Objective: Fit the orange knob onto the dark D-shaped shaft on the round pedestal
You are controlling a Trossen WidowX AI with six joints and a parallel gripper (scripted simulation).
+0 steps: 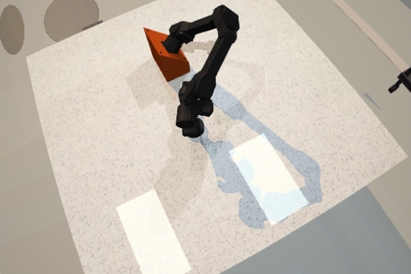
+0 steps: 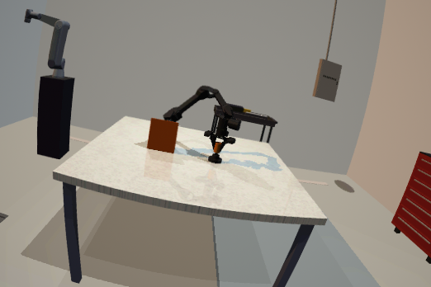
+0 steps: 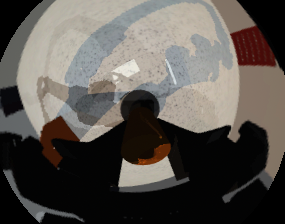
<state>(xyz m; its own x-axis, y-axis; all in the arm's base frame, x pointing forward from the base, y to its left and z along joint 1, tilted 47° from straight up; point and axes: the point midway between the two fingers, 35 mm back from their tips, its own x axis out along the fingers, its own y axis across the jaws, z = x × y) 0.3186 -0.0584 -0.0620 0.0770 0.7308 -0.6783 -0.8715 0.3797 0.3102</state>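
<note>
Right now the orange knob is 20 mm above my gripper tip. Round my gripper tip: dark round pedestal: 40 mm below.
</note>
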